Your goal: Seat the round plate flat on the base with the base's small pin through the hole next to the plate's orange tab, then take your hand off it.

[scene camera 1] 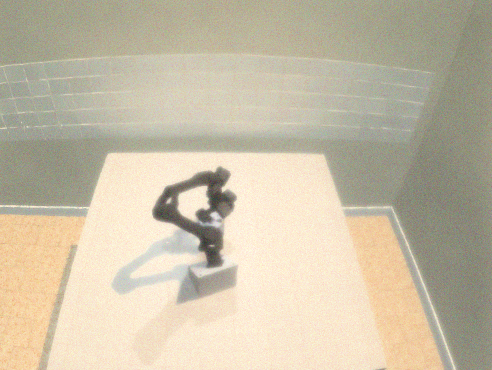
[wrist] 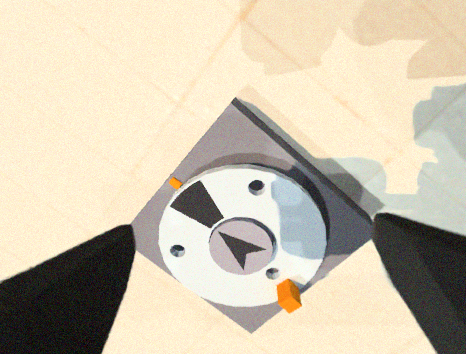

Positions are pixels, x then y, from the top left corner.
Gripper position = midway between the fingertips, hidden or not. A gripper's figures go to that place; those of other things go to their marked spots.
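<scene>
My gripper [wrist: 253, 231] is 11 cm from the lens. There is also a round white plate [wrist: 287, 209], 20 cm from the lens, and a grey base [wrist: 238, 136] that is likewise 20 cm from the lens.
</scene>
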